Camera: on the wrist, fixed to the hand. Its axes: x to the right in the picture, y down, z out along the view.
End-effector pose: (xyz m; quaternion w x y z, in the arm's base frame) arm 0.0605 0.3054 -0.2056 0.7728 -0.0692 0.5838 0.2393
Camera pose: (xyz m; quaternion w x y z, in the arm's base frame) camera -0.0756 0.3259 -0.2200 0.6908 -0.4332 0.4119 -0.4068
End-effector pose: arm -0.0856 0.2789 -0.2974 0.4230 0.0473 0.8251 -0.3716
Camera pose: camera -0.1262 0.4111 -0.2932 0.0035 0.5093 -0.6181 0.5988
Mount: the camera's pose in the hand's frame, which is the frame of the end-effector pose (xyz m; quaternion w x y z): -0.0084 0.0768 -0.1148 0.7069 0.0491 0.0468 -0.7040
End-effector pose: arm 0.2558 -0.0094 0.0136 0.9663 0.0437 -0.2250 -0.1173
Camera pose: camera 0.3155 0.0707 -0.0822 0.6089 0.2422 -0.0888 -0.7501
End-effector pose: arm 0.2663 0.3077 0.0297 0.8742 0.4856 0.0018 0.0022
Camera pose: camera 0.2571 0.4457 0.0343 0.5956 0.3848 0.3842 -0.5913
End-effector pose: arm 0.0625 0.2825 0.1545 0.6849 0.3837 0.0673 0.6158
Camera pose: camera -0.0651 0.3217 0.1181 0.8957 0.2287 0.3800 -0.0322
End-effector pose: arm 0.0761 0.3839 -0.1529 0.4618 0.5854 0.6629 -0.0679
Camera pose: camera 0.0784 0.4738 -0.0477 0.2189 -0.0270 0.8990 -0.3783
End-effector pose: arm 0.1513 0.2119 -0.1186 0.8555 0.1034 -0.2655 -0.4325
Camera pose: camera 0.2622 0.2590 -0.1866 0.3076 0.3222 -0.0961 -0.8901
